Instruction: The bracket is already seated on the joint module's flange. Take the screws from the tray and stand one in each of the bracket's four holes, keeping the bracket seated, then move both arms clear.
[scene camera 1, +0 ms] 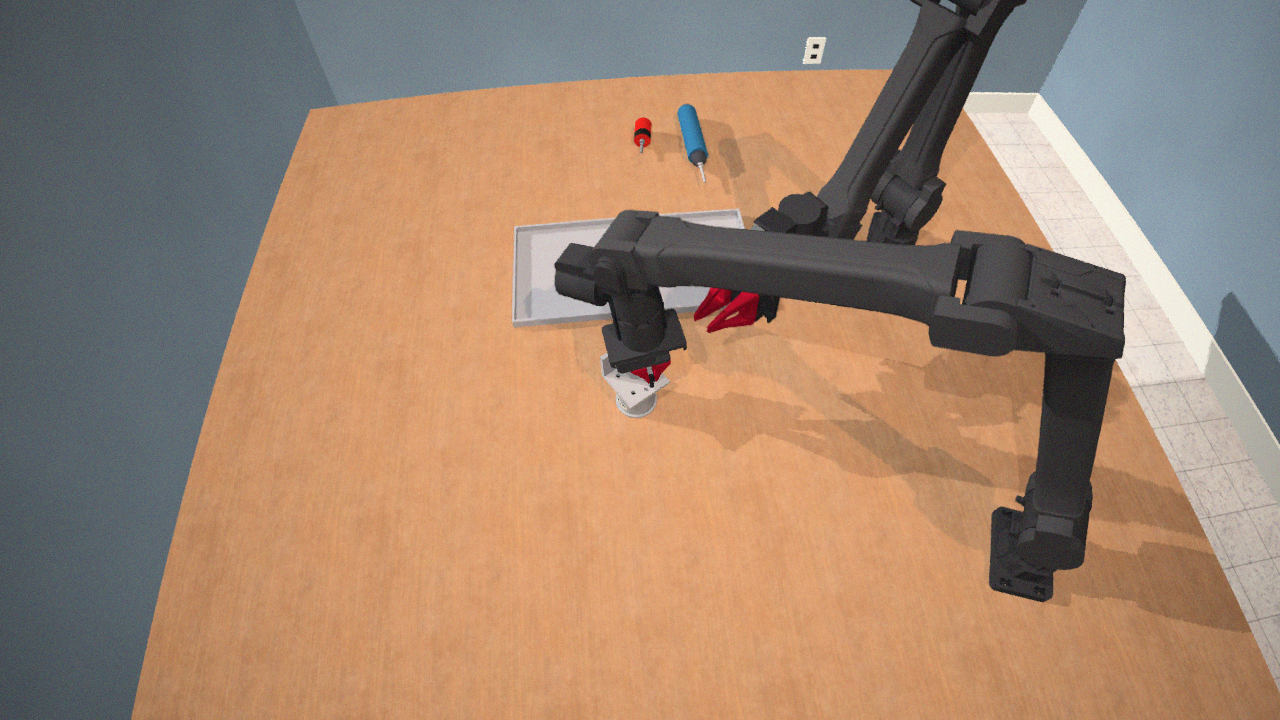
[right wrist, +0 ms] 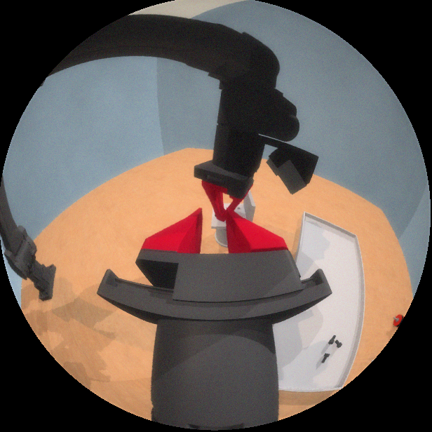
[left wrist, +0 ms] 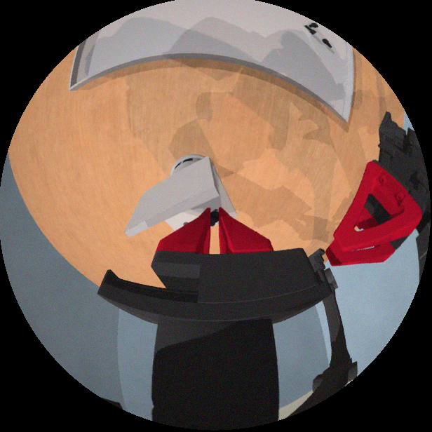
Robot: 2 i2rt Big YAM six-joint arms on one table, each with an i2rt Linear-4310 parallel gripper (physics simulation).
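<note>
The grey bracket sits on the joint module just in front of the tray. My left gripper points down onto the bracket. In the left wrist view its red fingers are shut on a small dark screw at the edge of the bracket. My right gripper hovers to the right, near the tray's front corner, nearly shut and empty; its fingers show only a narrow gap. Two dark screws lie in the tray, also visible in the left wrist view.
A red screwdriver and a blue screwdriver lie on the table behind the tray. The left arm's long forearm crosses over the tray's front edge. The right arm comes down from the back.
</note>
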